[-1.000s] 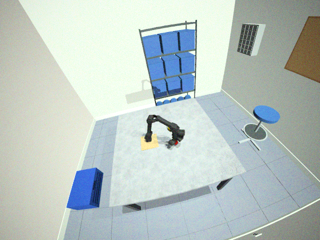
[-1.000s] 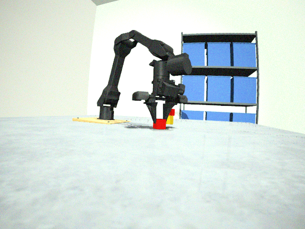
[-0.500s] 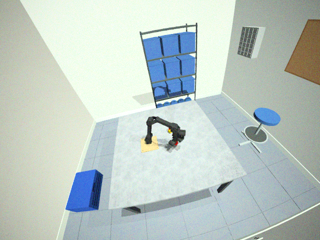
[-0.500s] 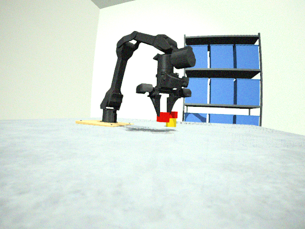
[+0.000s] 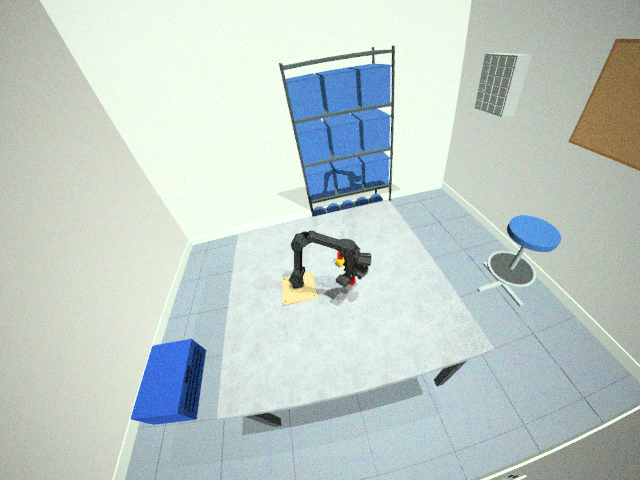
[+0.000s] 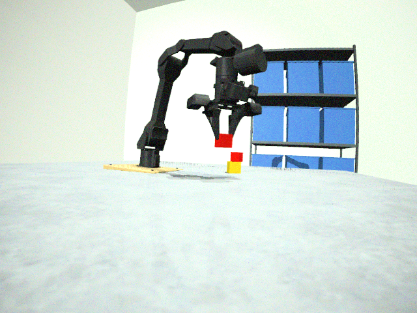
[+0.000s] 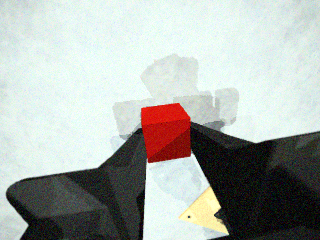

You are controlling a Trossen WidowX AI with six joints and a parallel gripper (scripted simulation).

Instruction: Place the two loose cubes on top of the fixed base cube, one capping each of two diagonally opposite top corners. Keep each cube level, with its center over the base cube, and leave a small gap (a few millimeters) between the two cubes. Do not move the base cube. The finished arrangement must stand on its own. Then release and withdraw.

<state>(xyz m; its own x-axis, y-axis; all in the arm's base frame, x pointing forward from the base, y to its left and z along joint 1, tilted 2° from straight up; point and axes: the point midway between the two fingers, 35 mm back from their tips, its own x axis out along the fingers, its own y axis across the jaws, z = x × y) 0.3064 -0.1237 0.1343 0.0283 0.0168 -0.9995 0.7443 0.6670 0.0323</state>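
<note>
Right now the yellow base cube is 30 mm behind my gripper tip, 220 mm to the left of it and 80 mm below it.
</note>
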